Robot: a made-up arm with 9 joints. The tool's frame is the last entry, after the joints.
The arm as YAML. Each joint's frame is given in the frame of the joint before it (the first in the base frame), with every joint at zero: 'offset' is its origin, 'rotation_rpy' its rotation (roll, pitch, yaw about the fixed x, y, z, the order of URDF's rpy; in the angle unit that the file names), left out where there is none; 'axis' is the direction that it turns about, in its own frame. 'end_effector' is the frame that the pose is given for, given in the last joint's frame.
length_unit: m
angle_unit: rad
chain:
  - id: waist
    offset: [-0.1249, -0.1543, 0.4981]
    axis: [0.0, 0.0, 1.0]
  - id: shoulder
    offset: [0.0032, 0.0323, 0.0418]
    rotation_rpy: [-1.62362, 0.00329, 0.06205]
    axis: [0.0, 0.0, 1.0]
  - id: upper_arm
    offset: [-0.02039, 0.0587, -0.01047]
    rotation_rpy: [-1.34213, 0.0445, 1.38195]
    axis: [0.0, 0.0, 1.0]
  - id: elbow
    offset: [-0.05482, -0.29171, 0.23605]
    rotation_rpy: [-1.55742, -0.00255, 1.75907]
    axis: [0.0, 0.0, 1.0]
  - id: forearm
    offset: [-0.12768, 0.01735, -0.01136]
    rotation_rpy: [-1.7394, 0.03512, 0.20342]
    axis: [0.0, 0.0, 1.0]
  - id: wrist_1
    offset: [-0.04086, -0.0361, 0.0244]
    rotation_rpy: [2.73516, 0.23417, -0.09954]
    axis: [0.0, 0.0, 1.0]
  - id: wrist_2
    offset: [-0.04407, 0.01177, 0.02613]
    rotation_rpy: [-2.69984, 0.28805, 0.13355]
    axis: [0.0, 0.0, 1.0]
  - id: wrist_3
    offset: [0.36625, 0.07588, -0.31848]
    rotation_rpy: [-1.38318, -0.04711, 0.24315]
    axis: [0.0, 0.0, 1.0]
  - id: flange
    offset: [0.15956, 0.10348, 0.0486]
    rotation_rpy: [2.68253, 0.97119, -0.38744]
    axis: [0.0, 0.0, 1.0]
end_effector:
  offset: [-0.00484, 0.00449, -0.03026]
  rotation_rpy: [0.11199, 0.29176, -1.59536]
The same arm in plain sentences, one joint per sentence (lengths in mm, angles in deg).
The arm has nine revolute joints in a row. What follows holds with every joint at zero, and every direction is one of the base frame's.
The first joint is mounted 124.9 mm along -x and 154.3 mm along -y and 498.1 mm along +z from the base frame's origin and turns about +z.
The second joint is mounted 3.2 mm along +x and 32.3 mm along +y and 41.8 mm along +z from the first joint and turns about the direction (-0.062098, 0.996673, -0.052799).
The third joint is mounted 19.7 mm along -x and 14.8 mm along -y and 58 mm along -z from the second joint and turns about the direction (-0.96698, 0.156297, -0.201296).
The fourth joint is mounted 189.1 mm along -x and 328.6 mm along +y and 9.1 mm along -z from the third joint and turns about the direction (-0.167702, 0.269404, 0.948313).
The fifth joint is mounted 44.8 mm along +x and 115.6 mm along +y and 36.9 mm along -z from the fourth joint and turns about +x.
The sixth joint is mounted 24.4 mm along +x and 48.3 mm along +y and 25.3 mm along +z from the fifth joint and turns about the direction (-0.893467, 0.332988, 0.301389).
The seventh joint is mounted 8.6 mm along -x and 51.7 mm along +y and 4.1 mm along +z from the sixth joint and turns about the direction (0.996478, 0.082798, -0.0133).
The eighth joint is mounted 286 mm along -x and 395.4 mm along -y and 56.5 mm along +z from the seventh joint and turns about the direction (0.180198, -0.075999, -0.98069).
The ninth joint is mounted 71.3 mm along -x and 176.2 mm along -y and 49 mm along -z from the eighth joint and turns about the direction (-0.075103, 0.89854, 0.432419).
The tool frame, which is the frame that the pose is given for, is mounted 6.1 mm along +x and 24.6 mm along -y and 17.8 mm along -z from the ninth joint; its axes are the base frame's turned by roll 70.79, pitch 3.8 and yaw -158.49 deg (as in URDF: about the fixed x, then y, then z).

